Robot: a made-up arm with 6 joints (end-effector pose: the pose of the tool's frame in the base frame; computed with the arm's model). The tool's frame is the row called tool. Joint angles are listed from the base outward.
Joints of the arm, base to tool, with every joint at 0 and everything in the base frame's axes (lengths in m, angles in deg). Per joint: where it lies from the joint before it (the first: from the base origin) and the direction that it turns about. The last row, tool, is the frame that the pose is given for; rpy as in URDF.
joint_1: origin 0 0 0.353 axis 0 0 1
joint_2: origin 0 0 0 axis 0 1 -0.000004
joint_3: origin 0.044 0 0.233 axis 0 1 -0.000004
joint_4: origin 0.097 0 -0.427 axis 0 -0.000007 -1
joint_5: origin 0 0 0 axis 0 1 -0.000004
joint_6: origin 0.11 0 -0.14 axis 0 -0.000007 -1
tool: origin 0 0 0 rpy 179.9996 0 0
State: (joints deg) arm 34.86 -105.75 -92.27 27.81 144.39 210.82
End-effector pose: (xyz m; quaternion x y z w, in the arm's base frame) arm -0.2929 -0.1068 0.7076 -0.2679 0.8574 0.2683 0.3480
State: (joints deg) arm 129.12 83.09 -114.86 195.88 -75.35 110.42
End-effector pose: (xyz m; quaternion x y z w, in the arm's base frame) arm -0.2700 0.2612 0.0031 -0.0684 0.9208 -0.3743 0.0861
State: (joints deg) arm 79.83 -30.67 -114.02 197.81 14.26 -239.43
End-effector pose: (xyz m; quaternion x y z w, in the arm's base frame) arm 0.0201 0.2369 1.0735 -0.1236 -0.1466 -0.9311 0.3103
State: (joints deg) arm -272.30 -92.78 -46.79 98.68 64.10 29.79
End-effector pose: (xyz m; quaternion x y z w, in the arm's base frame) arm -0.0744 0.0661 0.9031 -0.3756 -0.3856 0.4278 0.7261
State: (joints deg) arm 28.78 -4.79 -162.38 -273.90 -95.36 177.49
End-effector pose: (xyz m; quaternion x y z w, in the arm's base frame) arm 0.0522 -0.1183 0.9092 0.6624 -0.3150 0.5147 0.4439
